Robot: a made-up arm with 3 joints. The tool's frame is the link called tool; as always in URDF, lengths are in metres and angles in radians. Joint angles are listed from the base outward.
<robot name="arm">
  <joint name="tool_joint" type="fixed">
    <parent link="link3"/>
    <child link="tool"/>
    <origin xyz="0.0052 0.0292 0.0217" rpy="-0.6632 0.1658 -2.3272"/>
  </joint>
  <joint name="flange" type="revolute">
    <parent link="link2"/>
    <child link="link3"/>
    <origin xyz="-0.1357 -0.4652 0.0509" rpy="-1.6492 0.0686 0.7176"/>
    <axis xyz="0 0 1"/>
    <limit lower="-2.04" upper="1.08"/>
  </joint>
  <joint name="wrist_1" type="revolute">
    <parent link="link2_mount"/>
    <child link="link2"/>
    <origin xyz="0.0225 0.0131 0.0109" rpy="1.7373 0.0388 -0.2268"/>
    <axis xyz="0 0 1"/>
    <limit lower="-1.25" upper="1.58"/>
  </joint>
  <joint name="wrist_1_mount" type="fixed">
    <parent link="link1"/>
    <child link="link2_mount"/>
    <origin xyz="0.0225 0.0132 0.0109"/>
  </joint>
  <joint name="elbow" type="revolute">
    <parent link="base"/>
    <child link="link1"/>
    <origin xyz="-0.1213 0.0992 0.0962" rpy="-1.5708 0 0"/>
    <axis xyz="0 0 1"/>
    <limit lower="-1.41" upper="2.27"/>
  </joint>
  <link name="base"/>
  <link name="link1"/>
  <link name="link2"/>
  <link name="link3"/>
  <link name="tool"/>
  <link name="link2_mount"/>
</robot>
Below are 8 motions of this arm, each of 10 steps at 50 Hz.
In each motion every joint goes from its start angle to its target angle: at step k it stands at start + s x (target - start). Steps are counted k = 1, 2, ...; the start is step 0. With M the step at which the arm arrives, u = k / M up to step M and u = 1 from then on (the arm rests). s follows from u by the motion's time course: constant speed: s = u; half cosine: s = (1 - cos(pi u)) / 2; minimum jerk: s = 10 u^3 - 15 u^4 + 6 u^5.
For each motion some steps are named. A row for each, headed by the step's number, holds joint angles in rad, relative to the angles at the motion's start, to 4 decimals.
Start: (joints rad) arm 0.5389 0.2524 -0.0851
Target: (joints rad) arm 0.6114 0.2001 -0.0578
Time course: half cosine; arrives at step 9
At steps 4, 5, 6, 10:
4: 0.0300 -0.0216 0.0113
5: 0.0425 -0.0307 0.0160
6: 0.0544 -0.0392 0.0205
10: 0.0725 -0.0523 0.0273

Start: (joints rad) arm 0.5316 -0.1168 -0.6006
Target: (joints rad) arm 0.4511 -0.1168 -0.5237
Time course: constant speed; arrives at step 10
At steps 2, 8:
2: -0.0161 0.0000 0.0154
8: -0.0644 0.0000 0.0615

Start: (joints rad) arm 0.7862 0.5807 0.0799
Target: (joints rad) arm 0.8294 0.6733 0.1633
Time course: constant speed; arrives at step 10
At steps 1, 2, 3, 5, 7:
1: 0.0043 0.0093 0.0083
2: 0.0086 0.0185 0.0167
3: 0.0130 0.0278 0.0250
5: 0.0216 0.0463 0.0417
7: 0.0302 0.0648 0.0584

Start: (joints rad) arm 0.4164 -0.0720 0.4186
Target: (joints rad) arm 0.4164 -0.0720 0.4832
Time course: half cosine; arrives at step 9
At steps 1, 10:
1: 0.0000 0.0000 0.0019
10: 0.0000 0.0000 0.0646

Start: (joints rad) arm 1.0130 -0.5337 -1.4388
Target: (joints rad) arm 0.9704 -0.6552 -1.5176
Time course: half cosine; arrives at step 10
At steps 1, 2, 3, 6, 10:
1: -0.0010 -0.0030 -0.0019
2: -0.0041 -0.0116 -0.0075
3: -0.0088 -0.0250 -0.0162
6: -0.0279 -0.0795 -0.0516
10: -0.0426 -0.1215 -0.0788

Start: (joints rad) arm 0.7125 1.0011 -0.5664
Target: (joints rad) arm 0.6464 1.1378 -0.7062
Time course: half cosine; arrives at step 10
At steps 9, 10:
9: -0.0645 0.1334 -0.1364
10: -0.0661 0.1367 -0.1398

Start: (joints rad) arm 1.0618 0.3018 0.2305
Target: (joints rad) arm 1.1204 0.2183 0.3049
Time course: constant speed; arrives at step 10
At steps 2, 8, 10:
2: 0.0117 -0.0167 0.0149
8: 0.0469 -0.0668 0.0595
10: 0.0586 -0.0835 0.0744

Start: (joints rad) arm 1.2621 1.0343 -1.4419
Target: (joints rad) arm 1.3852 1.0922 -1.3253
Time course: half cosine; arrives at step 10
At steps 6, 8, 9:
6: 0.0806 0.0379 0.0763
8: 0.1113 0.0524 0.1055
9: 0.1201 0.0565 0.1137

